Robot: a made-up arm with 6 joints.
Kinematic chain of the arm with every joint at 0, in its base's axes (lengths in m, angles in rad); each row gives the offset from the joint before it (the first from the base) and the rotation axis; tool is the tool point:
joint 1: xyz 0 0 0.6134 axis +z
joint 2: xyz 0.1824 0 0 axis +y
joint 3: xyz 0 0 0.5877 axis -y
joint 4: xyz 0 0 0.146 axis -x
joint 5: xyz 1.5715 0 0 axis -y
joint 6: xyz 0.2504 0 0 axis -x
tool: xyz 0 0 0
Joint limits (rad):
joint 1: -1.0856..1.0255
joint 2: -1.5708..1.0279
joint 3: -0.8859..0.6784
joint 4: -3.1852..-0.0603
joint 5: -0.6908..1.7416
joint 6: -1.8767..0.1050
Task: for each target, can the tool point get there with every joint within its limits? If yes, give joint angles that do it. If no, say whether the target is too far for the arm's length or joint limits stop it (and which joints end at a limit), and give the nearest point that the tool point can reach.
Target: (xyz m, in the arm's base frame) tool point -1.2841 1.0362 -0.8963
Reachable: no: joint limits stop it (at a limit: joint 1, joint 2, joint 5) | nearest point -0.0092 0.2924 -0.7979 | short by 1.479 m
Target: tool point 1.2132 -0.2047 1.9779
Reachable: yes | joints -0.1837 -0.9326 -0.4261 -1.7528 -0.0827 -1.0212
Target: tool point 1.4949 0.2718 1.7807
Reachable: yes | joints 0.1163 -0.6108 -0.3361 -2.1336 -0.4734 -0.4239
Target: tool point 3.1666 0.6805 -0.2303
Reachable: no: too far | nearest point 2.3011 0.4945 0.1675 | short by 0.971 m
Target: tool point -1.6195 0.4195 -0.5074
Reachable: no: joint limits stop it (at a limit: joint 1, joint 2, joint 3, joint 5) | nearest point -0.0376 0.2156 -0.7707 | short by 1.617 m
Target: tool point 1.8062 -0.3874 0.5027
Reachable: yes | joints -0.1126 0.1007 -0.4350 -1.1984 0.8953 -0.5820
